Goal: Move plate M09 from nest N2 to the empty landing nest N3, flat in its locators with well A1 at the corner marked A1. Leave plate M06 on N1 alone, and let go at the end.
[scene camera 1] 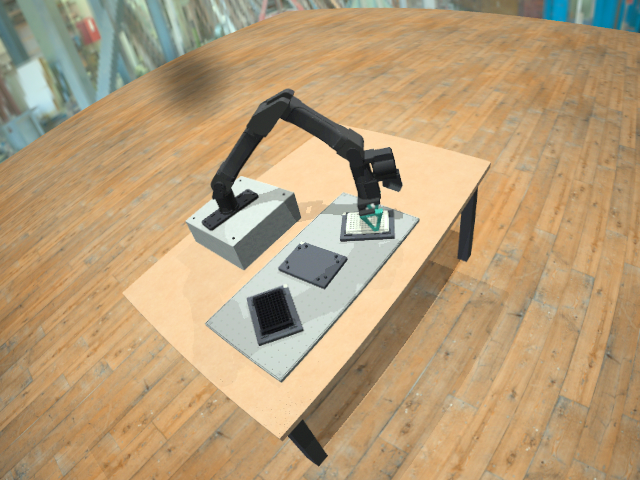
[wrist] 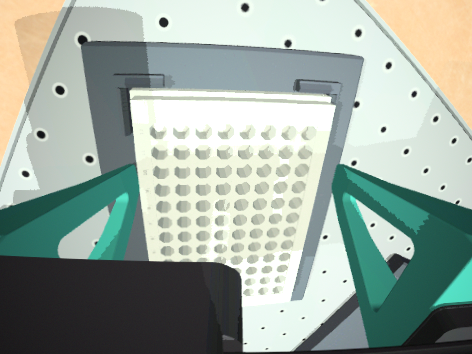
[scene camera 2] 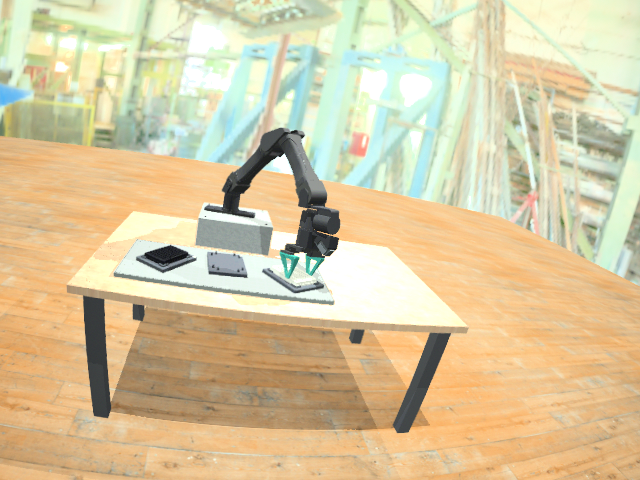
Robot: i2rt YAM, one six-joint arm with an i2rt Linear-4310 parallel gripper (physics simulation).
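Note:
A white well plate [scene camera 1: 354, 223] [scene camera 2: 302, 280] [wrist: 225, 197] lies in a dark nest [scene camera 1: 367, 238] [scene camera 2: 310, 286] [wrist: 225, 65]. My gripper [scene camera 1: 372, 227] [scene camera 2: 300, 275] [wrist: 235, 175] is open, with its teal fingers on either side of the white plate's long edges and a gap at each side in the wrist view. A black well plate [scene camera 1: 272, 311] [scene camera 2: 166, 253] lies in another dark nest [scene camera 1: 292, 311] [scene camera 2: 164, 266]. Between them is an empty nest [scene camera 1: 312, 264] [scene camera 2: 226, 263] with dark locator pegs and a small white mark at one corner. Plate and nest labels cannot be read.
The nests stand on a perforated grey board [scene camera 1: 330, 304] [scene camera 2: 253, 287] [wrist: 400, 120] on a wooden table [scene camera 1: 449, 165] [scene camera 2: 392, 299]. The arm stands on a grey box [scene camera 1: 268, 227] [scene camera 2: 232, 235] behind the board. The empty nest's corner shows at the wrist view's lower right.

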